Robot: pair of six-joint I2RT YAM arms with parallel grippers.
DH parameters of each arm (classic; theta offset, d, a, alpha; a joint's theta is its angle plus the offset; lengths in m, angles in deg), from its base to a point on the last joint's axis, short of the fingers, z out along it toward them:
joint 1: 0 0.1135 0.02 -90
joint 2: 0 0 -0.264 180
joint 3: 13.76 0 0.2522 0
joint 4: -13.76 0 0.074 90
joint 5: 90 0 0 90
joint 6: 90 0.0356 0 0
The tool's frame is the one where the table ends.
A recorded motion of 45 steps. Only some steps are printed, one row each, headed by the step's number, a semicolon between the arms.
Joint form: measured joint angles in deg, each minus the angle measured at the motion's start. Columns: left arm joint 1, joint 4, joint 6, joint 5, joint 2, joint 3; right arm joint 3, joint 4, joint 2, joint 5, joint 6, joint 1.
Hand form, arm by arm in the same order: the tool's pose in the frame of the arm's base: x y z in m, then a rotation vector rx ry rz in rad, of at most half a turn. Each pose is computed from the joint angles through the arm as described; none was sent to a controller.
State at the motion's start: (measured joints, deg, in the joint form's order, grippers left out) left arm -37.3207 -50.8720 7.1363 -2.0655 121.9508 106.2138; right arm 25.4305 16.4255 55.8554 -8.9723 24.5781 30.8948
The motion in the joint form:
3: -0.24 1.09 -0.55 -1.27 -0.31 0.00; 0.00 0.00 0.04 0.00 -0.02 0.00
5: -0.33 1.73 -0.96 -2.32 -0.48 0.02; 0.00 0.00 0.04 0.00 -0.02 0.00
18: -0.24 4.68 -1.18 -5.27 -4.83 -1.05; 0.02 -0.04 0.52 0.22 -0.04 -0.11
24: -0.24 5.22 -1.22 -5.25 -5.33 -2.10; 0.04 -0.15 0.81 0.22 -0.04 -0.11
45: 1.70 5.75 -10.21 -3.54 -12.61 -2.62; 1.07 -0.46 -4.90 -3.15 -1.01 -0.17
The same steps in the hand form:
3: 0.3631 -0.2767 0.2315 1.0017 2.5162 -0.0829; 0.1854 0.1174 0.2331 -0.2199 1.8793 0.8172
5: 0.3637 -0.2772 0.2334 0.9822 2.5045 -0.0668; 0.1854 0.1174 0.2331 -0.2199 1.8793 0.8172
18: 0.3596 -0.2708 0.2636 0.9100 2.4069 -0.0412; 0.1866 0.1175 0.2315 -0.2155 1.8879 0.8099
24: 0.3580 -0.2696 0.2622 0.9094 2.4074 -0.0419; 0.1871 0.1178 0.2304 -0.2155 1.8948 0.8082
45: 0.3485 -0.2454 0.3129 0.6484 2.3739 -0.1761; 0.1760 0.1133 0.2557 -0.2752 1.7760 0.8728

